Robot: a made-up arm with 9 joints. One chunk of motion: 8 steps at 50 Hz.
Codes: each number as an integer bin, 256 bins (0 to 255) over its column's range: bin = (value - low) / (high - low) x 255, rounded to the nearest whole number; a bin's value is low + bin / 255 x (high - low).
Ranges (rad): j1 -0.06..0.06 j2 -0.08..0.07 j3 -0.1..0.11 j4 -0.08..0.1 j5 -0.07..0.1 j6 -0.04..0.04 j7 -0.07..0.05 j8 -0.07..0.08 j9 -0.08..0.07
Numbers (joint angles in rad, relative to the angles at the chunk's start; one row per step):
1: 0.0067 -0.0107 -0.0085 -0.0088 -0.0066 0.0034 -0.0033 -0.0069 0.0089
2: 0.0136 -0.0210 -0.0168 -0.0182 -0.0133 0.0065 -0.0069 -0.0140 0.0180
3: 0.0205 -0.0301 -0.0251 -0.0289 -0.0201 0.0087 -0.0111 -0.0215 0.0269
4: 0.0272 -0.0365 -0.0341 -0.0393 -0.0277 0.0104 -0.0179 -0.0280 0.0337
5: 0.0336 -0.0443 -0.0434 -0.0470 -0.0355 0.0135 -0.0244 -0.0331 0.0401
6: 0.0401 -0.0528 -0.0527 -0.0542 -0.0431 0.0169 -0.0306 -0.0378 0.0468
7: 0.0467 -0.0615 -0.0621 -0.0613 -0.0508 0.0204 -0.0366 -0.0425 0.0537
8: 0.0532 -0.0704 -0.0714 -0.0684 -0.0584 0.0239 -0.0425 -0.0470 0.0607
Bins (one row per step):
1: 142 118 111 101 95 138 142 107 151
2: 156 100 101 88 85 148 134 95 167
3: 171 85 91 72 75 155 125 82 182
4: 185 74 80 58 63 161 111 71 193
5: 199 61 69 47 52 171 97 63 204
6: 213 46 57 37 40 181 84 55 216
7: 227 31 46 26 29 193 71 47 227
8: 241 16 35 16 17 204 58 39 239

